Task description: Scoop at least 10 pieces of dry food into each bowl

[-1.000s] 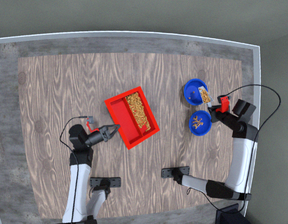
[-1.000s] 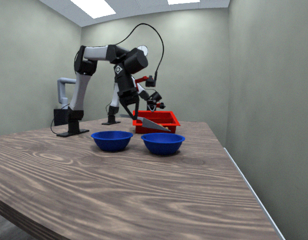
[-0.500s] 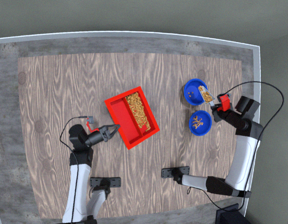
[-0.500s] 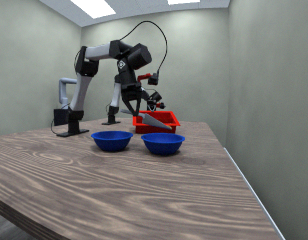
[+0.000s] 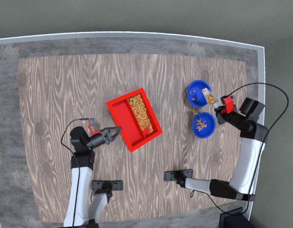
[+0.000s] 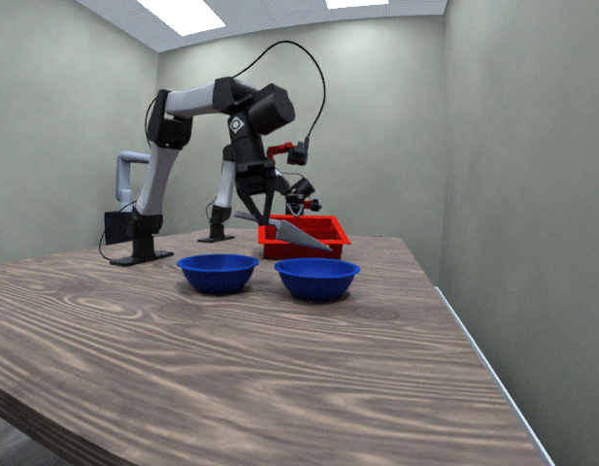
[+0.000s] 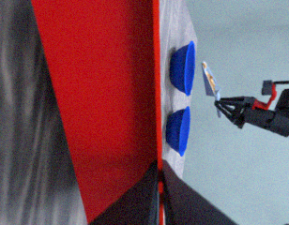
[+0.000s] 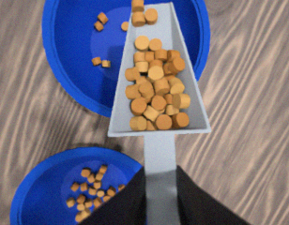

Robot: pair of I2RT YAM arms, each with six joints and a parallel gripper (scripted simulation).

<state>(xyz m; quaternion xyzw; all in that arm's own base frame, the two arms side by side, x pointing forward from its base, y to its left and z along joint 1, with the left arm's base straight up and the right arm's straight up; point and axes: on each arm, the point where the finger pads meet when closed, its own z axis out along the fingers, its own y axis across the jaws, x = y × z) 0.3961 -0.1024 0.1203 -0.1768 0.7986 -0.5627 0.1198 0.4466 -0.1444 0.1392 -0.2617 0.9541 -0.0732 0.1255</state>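
Note:
Right now the grey scoop is 4 cm ahead of my right hand, 2 cm below it and 1 cm to the left of it. Round my right hand: red box: 43 cm to the left, 7 cm below, 2 cm behind.

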